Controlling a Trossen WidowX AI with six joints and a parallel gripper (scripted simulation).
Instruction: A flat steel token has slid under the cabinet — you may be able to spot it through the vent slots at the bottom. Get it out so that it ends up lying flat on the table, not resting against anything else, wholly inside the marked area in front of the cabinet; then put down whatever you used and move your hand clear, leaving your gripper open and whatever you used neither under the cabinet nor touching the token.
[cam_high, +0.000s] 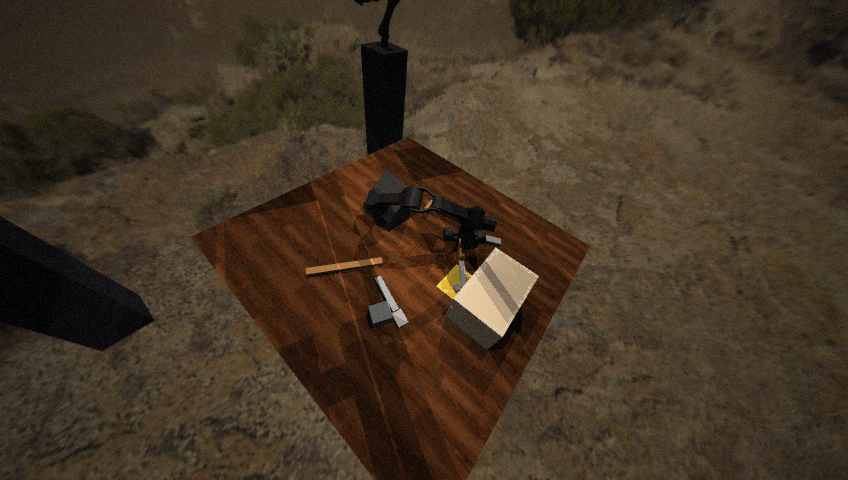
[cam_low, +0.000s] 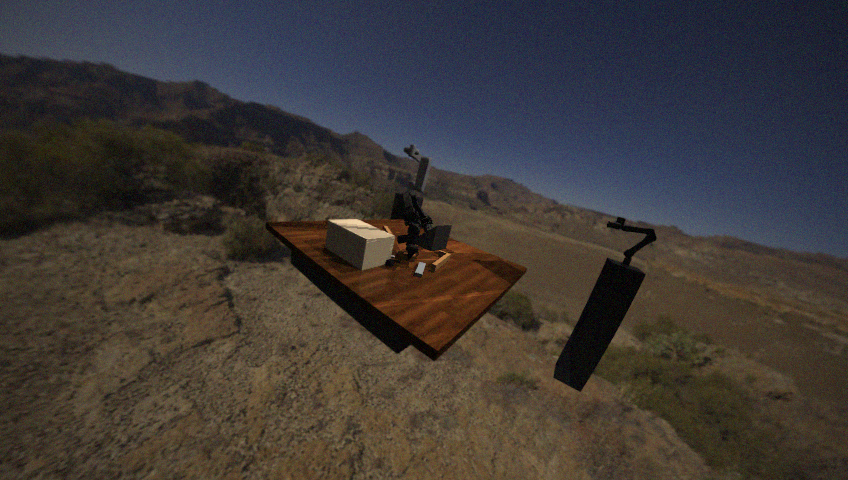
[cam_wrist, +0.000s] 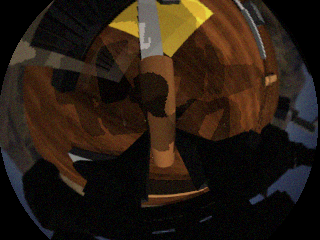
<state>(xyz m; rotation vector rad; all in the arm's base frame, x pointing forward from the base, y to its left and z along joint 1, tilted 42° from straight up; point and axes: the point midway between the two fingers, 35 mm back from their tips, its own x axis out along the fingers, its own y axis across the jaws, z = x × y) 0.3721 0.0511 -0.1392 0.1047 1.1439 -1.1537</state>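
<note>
Now: the grey bar 6 cm ahead of my gripper tip and 13 cm to the left of it. From my gripper tip the other things lie so: steel token (11 cm ahead, 18 cm to the right); grey block (3 cm behind, 48 cm to the right, 1 cm above); grey scraper (2 cm behind, 42 cm to the right).
</note>
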